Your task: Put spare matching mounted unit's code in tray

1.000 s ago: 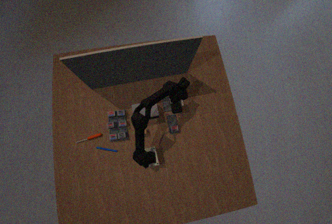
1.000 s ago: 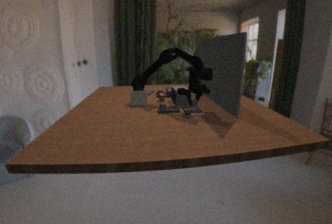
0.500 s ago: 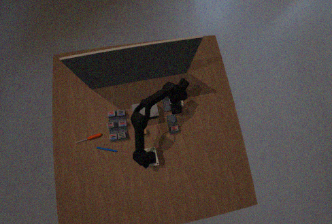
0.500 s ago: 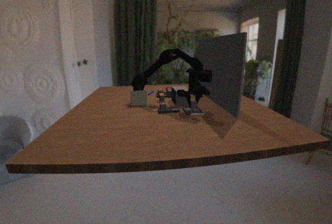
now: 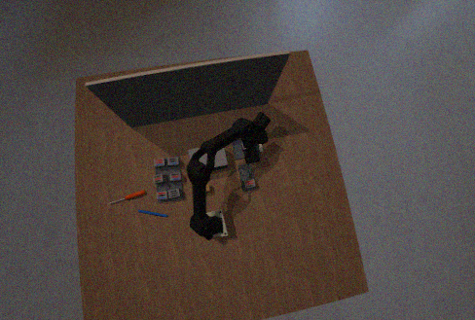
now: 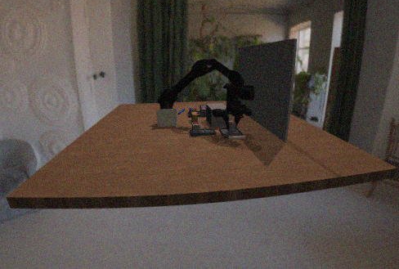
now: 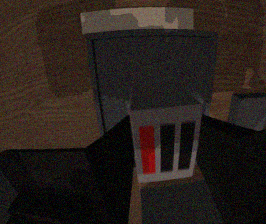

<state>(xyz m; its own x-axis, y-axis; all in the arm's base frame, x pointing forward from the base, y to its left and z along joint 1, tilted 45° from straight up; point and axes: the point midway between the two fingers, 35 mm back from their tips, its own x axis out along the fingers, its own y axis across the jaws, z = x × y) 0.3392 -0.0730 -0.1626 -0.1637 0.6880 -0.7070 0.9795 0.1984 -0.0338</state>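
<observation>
The grey spare module lies 2 cm above my gripper tip. Round my gripper tip: mounted unit: 20 cm to the left, 5 cm behind, 3 cm above; dark flat tray: 2 cm below; small tan block: 23 cm to the left, 19 cm behind.
</observation>
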